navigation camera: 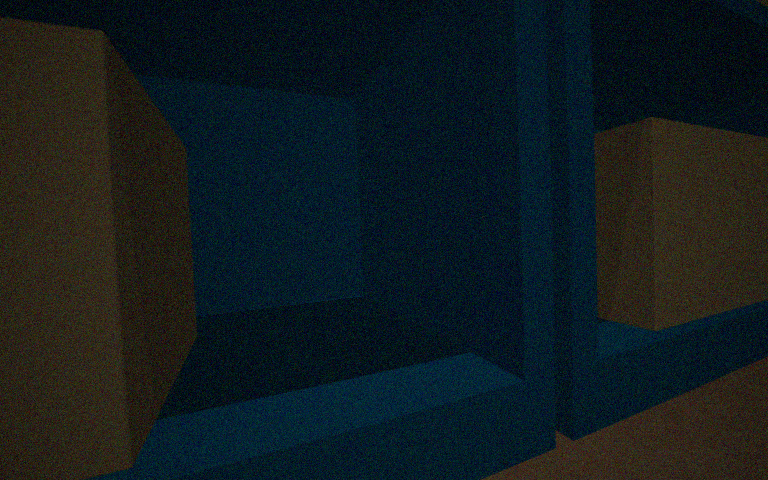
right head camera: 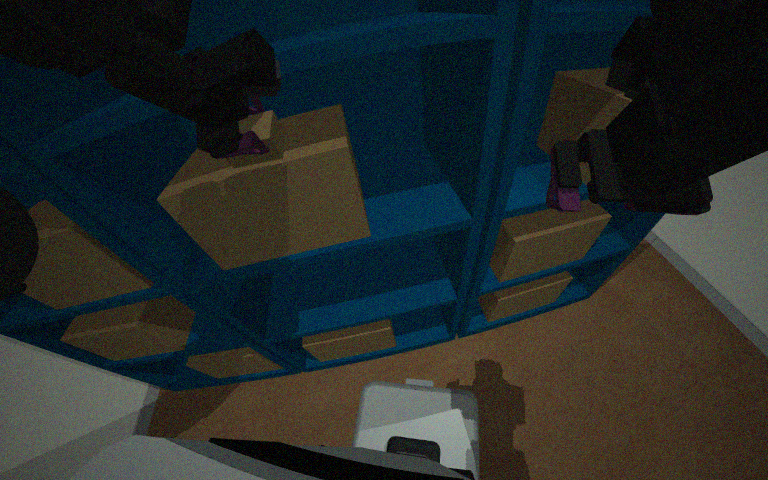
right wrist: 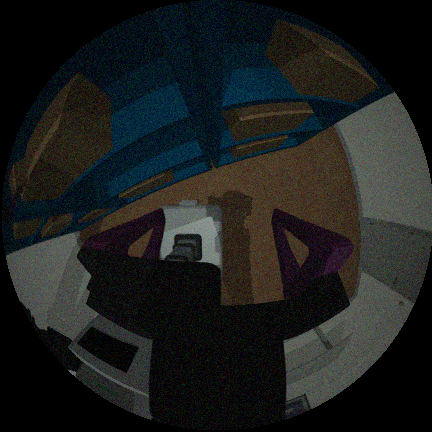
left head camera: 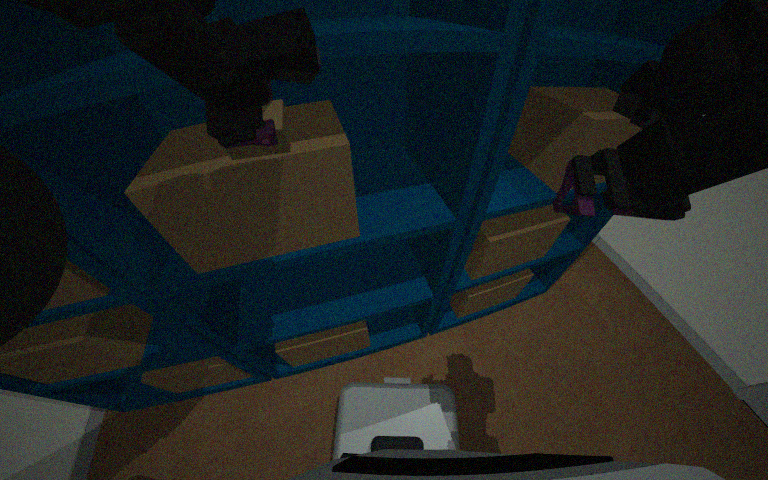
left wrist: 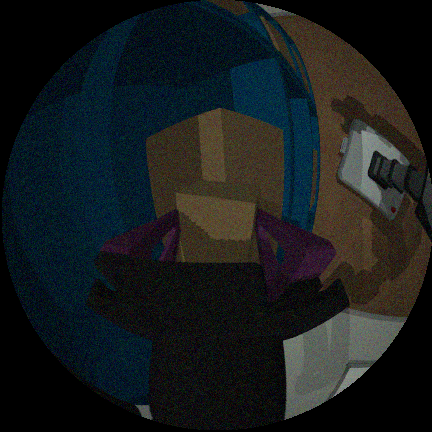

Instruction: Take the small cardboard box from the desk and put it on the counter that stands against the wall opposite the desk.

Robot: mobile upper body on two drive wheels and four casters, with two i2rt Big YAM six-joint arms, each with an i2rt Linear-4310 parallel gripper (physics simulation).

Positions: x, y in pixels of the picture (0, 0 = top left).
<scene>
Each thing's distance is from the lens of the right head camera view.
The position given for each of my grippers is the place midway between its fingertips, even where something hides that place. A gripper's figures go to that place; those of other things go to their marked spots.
my left gripper (right head camera: 263, 132): 45 cm
my right gripper (right head camera: 586, 203): 36 cm
brown cardboard box (right head camera: 266, 126): 43 cm
</scene>
